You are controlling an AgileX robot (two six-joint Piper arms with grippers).
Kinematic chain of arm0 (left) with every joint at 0, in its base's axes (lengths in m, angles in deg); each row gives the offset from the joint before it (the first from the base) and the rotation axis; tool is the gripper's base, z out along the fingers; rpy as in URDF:
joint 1: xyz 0 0 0.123 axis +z
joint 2: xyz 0 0 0 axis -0.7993 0.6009 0
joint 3: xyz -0.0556 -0.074 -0.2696 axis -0.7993 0.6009 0
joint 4: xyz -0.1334 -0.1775 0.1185 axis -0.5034 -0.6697 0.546
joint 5: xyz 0 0 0 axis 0.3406 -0.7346 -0.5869
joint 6: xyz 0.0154 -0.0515 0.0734 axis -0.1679 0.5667 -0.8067
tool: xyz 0 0 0 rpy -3.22 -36.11 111.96
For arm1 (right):
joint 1: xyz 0 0 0.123 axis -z
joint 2: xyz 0 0 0 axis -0.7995 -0.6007 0
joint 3: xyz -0.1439 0.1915 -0.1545 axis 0.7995 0.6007 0
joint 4: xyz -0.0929 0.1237 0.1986 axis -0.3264 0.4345 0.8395
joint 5: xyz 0 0 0 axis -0.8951 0.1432 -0.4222
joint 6: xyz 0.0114 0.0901 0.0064 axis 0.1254 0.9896 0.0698
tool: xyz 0 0 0 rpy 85.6 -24.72 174.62
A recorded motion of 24 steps. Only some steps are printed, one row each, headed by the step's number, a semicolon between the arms.
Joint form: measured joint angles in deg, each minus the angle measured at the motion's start. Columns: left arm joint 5, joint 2, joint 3, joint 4, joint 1, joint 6; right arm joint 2, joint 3, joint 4, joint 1, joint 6, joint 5.
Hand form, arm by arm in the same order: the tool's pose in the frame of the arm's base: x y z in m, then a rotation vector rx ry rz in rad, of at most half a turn. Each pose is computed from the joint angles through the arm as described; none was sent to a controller.
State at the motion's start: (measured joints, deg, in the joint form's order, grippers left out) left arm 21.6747 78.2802 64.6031 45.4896 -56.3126 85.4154; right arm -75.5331 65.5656 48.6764 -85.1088 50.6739 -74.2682
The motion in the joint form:
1: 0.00 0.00 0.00 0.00 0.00 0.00; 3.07 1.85 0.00 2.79 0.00 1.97
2: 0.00 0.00 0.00 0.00 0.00 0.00; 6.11 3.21 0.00 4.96 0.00 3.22
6: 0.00 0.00 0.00 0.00 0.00 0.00; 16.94 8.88 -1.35 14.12 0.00 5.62
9: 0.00 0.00 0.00 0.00 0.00 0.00; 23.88 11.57 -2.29 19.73 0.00 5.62
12: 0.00 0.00 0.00 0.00 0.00 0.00; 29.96 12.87 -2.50 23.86 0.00 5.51
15: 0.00 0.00 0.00 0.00 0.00 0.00; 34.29 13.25 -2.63 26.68 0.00 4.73
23: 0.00 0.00 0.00 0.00 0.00 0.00; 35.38 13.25 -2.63 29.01 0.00 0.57
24: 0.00 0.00 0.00 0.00 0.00 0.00; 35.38 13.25 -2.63 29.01 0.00 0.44
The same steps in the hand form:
1: 0.0527 -0.0025 0.1717 0.1002 1.8640 0.0050; 0.0951 0.0526 0.2129 -0.3691 2.0122 0.4056
2: 0.0527 -0.0025 0.1717 0.1002 1.8640 0.0050; 0.0917 0.0463 0.2125 -0.3227 1.9657 0.3951
6: 0.0527 -0.0025 0.1717 0.1002 1.8640 0.0050; 0.0780 0.0247 0.2003 -0.1738 1.8408 0.2970
9: 0.0527 -0.0025 0.1717 0.1002 1.8640 0.0050; 0.0698 0.0145 0.1936 -0.0930 1.7674 0.2242
12: 0.0527 -0.0025 0.1717 0.1002 1.8640 0.0050; 0.0631 0.0084 0.1928 -0.0301 1.6856 0.1755
15: 0.0527 -0.0025 0.1717 0.1002 1.8640 0.0050; 0.0581 0.0046 0.1940 0.0106 1.6292 0.1392
23: 0.0527 -0.0025 0.1717 0.1002 1.8640 0.0050; 0.0564 0.0016 0.1885 0.0502 1.6810 0.1008
24: 0.0527 -0.0025 0.1717 0.1002 1.8640 0.0050; 0.0564 0.0016 0.1883 0.0504 1.6833 0.1005

